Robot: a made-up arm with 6 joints. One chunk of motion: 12 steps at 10 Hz.
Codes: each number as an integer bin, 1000 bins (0 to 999) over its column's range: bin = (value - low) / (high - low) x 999, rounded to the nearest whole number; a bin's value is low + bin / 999 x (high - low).
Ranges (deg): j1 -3..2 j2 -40..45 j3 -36..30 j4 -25..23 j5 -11..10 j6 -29..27
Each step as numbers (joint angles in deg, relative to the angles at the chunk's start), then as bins.
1 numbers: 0.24 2.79 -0.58 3.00 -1.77 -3.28
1 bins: 647 503 536 583 439 459
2 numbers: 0.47 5.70 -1.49 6.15 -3.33 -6.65
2 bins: 693 537 522 648 365 399
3 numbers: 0.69 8.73 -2.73 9.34 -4.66 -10.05
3 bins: 737 573 504 715 302 338
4 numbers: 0.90 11.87 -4.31 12.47 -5.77 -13.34
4 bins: 779 610 480 780 249 279
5 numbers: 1.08 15.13 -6.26 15.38 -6.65 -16.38
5 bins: 815 648 450 840 207 225
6 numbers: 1.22 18.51 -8.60 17.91 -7.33 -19.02
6 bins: 843 688 415 893 175 178
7 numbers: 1.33 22.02 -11.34 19.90 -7.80 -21.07
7 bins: 865 729 373 934 152 141
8 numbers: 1.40 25.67 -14.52 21.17 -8.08 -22.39
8 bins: 879 772 325 961 139 118
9 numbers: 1.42 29.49 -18.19 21.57 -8.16 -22.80
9 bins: 883 817 270 969 135 111
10 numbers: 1.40 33.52 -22.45 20.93 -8.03 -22.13
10 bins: 879 864 205 956 141 123
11 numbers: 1.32 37.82 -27.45 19.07 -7.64 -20.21
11 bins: 863 915 129 917 160 157
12 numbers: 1.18 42.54 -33.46 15.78 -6.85 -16.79
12 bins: 835 970 38 849 197 218
